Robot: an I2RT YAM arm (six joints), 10 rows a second.
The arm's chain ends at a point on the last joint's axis. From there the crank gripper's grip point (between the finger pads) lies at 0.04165 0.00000 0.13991 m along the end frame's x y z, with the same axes.
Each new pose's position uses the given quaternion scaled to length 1; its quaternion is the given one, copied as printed.
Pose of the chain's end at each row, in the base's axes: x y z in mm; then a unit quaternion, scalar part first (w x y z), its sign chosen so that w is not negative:
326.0 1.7 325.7 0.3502 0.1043 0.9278 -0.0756
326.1 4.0 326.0 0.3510 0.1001 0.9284 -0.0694
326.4 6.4 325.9 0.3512 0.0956 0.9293 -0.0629
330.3 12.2 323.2 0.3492 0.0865 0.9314 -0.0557
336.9 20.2 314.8 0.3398 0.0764 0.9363 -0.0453
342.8 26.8 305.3 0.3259 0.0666 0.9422 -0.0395
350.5 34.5 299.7 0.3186 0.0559 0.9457 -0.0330
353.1 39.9 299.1 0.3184 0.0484 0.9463 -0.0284
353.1 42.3 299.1 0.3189 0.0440 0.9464 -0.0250
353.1 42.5 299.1 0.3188 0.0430 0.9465 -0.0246
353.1 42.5 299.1 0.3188 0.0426 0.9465 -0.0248
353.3 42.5 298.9 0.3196 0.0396 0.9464 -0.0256
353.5 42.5 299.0 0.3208 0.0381 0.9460 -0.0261
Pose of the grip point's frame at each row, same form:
384.2 -22.3 194.0 0.3502 0.1043 0.9278 -0.0756
384.8 -18.1 194.2 0.3510 0.1001 0.9284 -0.0694
385.4 -13.8 193.9 0.3512 0.0956 0.9293 -0.0629
389.1 -5.7 190.8 0.3492 0.0865 0.9314 -0.0557
393.4 5.7 181.0 0.3398 0.0764 0.9363 -0.0453
395.6 14.5 169.7 0.3259 0.0666 0.9422 -0.0395
401.4 24.3 163.2 0.3186 0.0559 0.9457 -0.0330
404.0 31.1 162.6 0.3184 0.0484 0.9463 -0.0284
404.2 34.6 162.6 0.3189 0.0440 0.9464 -0.0250
404.2 34.9 162.6 0.3188 0.0430 0.9465 -0.0246
404.2 34.8 162.6 0.3188 0.0426 0.9465 -0.0248
404.6 34.6 162.5 0.3196 0.0396 0.9464 -0.0256
405.2 34.5 162.7 0.3208 0.0381 0.9460 -0.0261

